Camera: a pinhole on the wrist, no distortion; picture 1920 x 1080 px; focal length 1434.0 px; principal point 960.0 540.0 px. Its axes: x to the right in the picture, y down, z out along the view. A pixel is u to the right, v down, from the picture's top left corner.
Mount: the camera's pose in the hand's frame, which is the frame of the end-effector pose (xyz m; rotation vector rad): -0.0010 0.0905 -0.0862 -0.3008 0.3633 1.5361
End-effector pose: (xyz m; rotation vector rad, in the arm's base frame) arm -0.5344 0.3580 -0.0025 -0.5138 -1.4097 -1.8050
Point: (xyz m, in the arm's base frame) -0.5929 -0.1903 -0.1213
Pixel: behind the camera
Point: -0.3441 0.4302 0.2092
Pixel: 1466 535
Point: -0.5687 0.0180 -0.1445
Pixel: behind the camera
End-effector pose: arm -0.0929 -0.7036 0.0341 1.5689 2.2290 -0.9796
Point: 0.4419 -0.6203 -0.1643
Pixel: outside the picture
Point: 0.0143 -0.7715 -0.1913
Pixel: 746 438
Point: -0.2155 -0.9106 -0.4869
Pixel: 200 135
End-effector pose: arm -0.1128 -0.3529 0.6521 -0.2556 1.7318 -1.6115
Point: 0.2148 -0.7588 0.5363
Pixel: 450 450
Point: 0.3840 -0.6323 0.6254
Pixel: 433 1026
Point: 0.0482 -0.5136 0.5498
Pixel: 462 483
